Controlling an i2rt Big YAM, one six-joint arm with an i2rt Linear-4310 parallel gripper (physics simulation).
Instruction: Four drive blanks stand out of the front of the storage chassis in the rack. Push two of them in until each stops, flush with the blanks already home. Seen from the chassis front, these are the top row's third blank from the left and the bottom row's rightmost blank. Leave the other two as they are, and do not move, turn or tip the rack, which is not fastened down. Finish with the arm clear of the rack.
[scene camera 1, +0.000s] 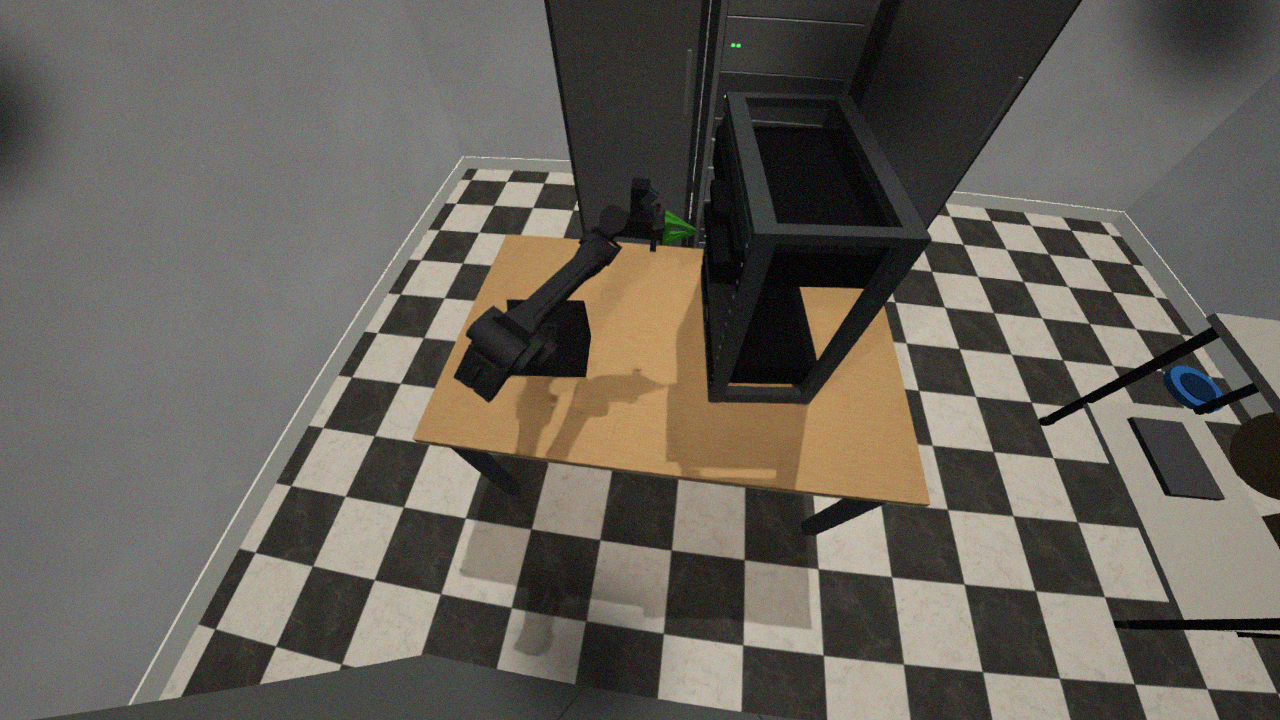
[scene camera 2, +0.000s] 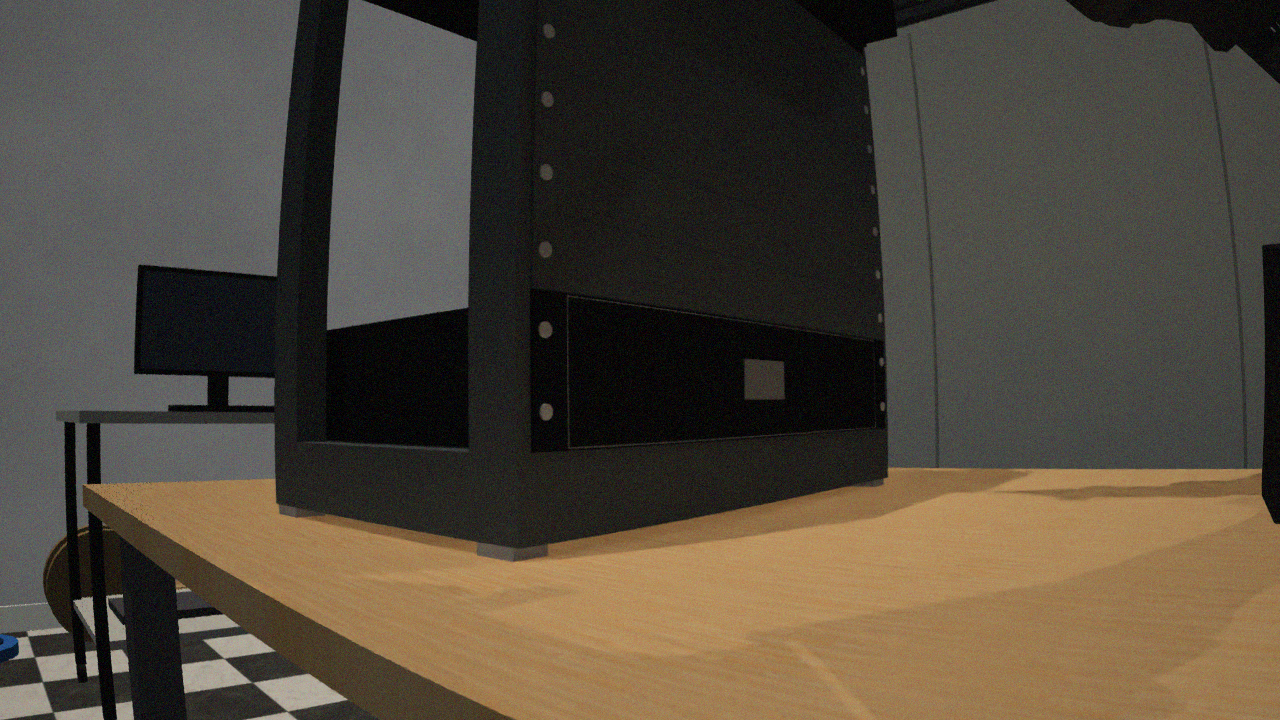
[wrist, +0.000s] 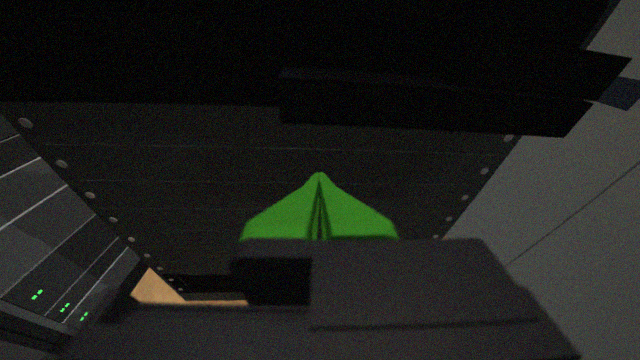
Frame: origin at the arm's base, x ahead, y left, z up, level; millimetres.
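Seen in the pictures: gripper, fingertip midpoint: (scene camera 1: 695, 231) (wrist: 319, 180).
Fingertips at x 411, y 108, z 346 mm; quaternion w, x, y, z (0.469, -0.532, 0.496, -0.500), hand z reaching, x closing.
Observation:
A point is followed by its place in that frame.
The black open-frame rack (scene camera 1: 841, 235) @(x 634, y -102, z 530 mm) (scene camera 2: 501, 268) @(x 474, y 391, z 76 mm) stands upright on the table. The storage chassis (scene camera 1: 726, 241) @(x 465, y -23, z 434 mm) sits dark in its upper front. In the wrist view a dark block (wrist: 425, 107) @(x 432, y 43, z 393 mm) sticks out below the chassis's shadowed face. I cannot tell which blank or blanks it is; the other blanks' edges are lost in the dark. My gripper (scene camera 1: 694, 231) @(x 411, y 108, z 346 mm) (wrist: 319, 180) @(x 411, y 108, z 346 mm) is shut and empty, its green fingertips pointing at the rack front. In the wrist view the tips appear below the block, over the plain panels (wrist: 200, 165) @(x 470, y 229, z 309 mm). Contact cannot be told. The fingertips do not show in scene camera 2.
The wooden table (scene camera 1: 617, 429) @(x 244, y -217, z -82 mm) (scene camera 2: 716, 608) @(x 320, y 405, z -82 mm) carries the arm (scene camera 1: 563, 286) @(x 158, y -125, z 389 mm) and the rack. A tall cabinet (scene camera 1: 626, 107) stands behind the table. A lower black panel (scene camera 2: 662, 376) @(x 468, y 267, z 20 mm) with a pale label is in the rack. A side desk (scene camera 1: 1118, 465) stands at the right.

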